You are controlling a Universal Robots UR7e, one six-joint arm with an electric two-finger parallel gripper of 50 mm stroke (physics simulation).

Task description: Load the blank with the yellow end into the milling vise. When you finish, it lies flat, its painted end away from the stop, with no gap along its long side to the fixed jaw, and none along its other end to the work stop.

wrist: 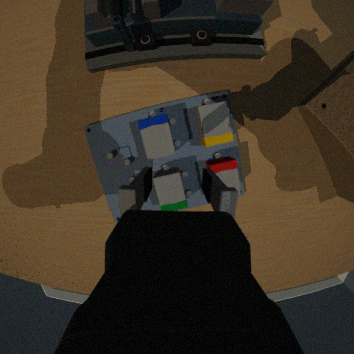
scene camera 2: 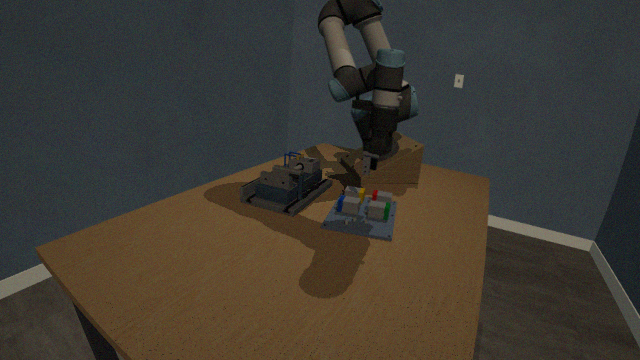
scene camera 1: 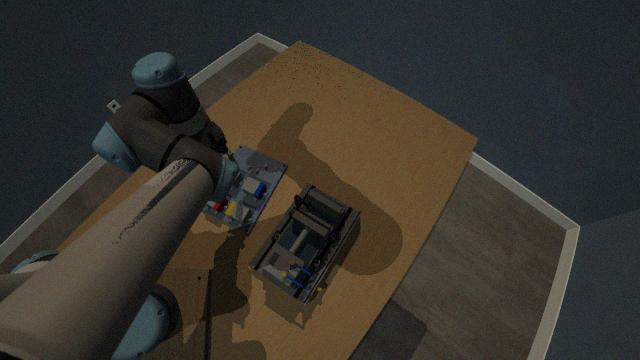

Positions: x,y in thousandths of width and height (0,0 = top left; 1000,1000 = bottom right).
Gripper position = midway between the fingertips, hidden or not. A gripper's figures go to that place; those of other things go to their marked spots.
Labels:
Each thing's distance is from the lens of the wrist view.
gripper (wrist: 499,501): 0.17 m
yellow-ended blank (wrist: 603,346): 0.25 m
blue-ended blank (wrist: 439,374): 0.25 m
red-ended blank (wrist: 637,476): 0.26 m

